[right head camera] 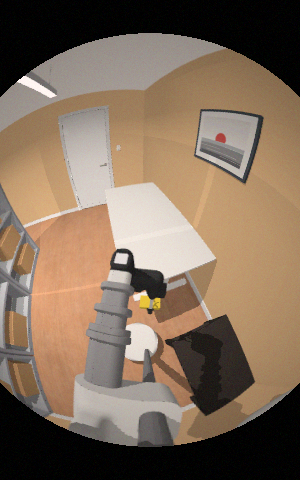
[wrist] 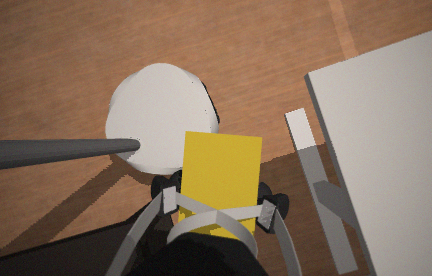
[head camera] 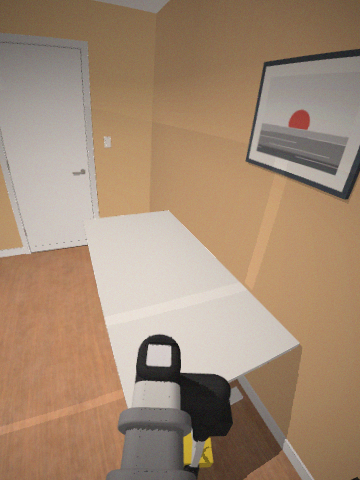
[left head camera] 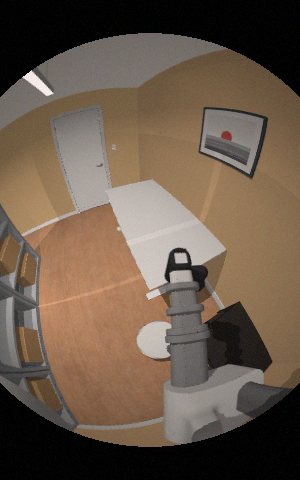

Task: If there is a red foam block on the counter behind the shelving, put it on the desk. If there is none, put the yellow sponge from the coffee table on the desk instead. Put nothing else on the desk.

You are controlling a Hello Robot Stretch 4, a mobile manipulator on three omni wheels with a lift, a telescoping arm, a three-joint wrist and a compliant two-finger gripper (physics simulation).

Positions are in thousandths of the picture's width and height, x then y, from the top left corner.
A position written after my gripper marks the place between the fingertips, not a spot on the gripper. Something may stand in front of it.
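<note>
My gripper (head camera: 529, 943) is visible, and the gripper shows in the wrist view (wrist: 508, 694) as well. There's a yellow sponge (wrist: 515, 621), and there's a dark coffee table (right head camera: 705, 745); you'd find the dark coffee table in the left head camera view (left head camera: 778, 707) too. I can also see a white desk (head camera: 426, 576), and that white desk is visible in the right head camera view (right head camera: 478, 459), the wrist view (wrist: 848, 382) and the left head camera view (left head camera: 508, 461). Then there's a framed picture (head camera: 829, 274), along with a white door (head camera: 154, 380).
</note>
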